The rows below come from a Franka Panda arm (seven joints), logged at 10 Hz.
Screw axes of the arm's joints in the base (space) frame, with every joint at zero. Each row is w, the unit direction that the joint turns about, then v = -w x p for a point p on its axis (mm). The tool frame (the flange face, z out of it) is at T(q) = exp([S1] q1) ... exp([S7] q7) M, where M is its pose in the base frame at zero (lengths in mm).
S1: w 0 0 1 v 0 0 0
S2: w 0 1 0 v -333 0 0
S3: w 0 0 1 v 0 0 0
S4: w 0 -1 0 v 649 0 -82.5
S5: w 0 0 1 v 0 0 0
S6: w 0 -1 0 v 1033 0 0
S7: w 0 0 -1 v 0 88 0
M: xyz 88 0 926 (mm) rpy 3.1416 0 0 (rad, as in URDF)
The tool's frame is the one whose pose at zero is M.
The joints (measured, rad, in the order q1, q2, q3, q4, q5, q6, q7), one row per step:
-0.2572, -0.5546, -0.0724, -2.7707, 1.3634, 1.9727, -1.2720
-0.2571, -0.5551, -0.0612, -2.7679, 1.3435, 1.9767, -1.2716
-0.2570, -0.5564, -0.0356, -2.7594, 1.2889, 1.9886, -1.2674
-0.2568, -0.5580, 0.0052, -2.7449, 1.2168, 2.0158, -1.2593
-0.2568, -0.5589, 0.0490, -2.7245, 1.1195, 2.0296, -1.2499
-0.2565, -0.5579, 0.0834, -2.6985, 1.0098, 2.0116, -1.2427
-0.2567, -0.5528, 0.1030, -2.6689, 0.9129, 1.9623, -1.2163
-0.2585, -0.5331, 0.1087, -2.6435, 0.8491, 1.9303, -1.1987
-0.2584, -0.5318, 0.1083, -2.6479, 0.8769, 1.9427, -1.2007
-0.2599, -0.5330, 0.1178, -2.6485, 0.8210, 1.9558, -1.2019
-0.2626, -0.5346, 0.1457, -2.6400, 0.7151, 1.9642, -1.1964
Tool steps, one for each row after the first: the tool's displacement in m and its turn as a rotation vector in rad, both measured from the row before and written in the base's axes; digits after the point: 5 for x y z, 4 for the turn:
0.00053, 0.00297, 0.00010, -0.0242, 0.0032, 0.0182
0.00140, 0.00609, 0.00079, -0.0636, 0.0089, 0.0431
0.00339, 0.00853, 0.00247, -0.0952, 0.0076, 0.0520
0.00352, 0.01059, 0.00402, -0.1101, 0.0079, 0.0773
0.00235, 0.01079, 0.00519, -0.0996, 0.0130, 0.0990
0.00083, 0.00862, 0.00520, -0.0629, 0.0394, 0.0838
0.00270, 0.00145, 0.00041, -0.0372, 0.0365, 0.0445
0.00107, -0.00021, -0.00081, 0.0182, -0.0080, -0.0210
-0.00088, -0.00083, -0.00202, -0.0583, 0.0010, 0.0287
-0.00028, 0.00326, -0.00030, -0.1080, 0.0081, 0.0675

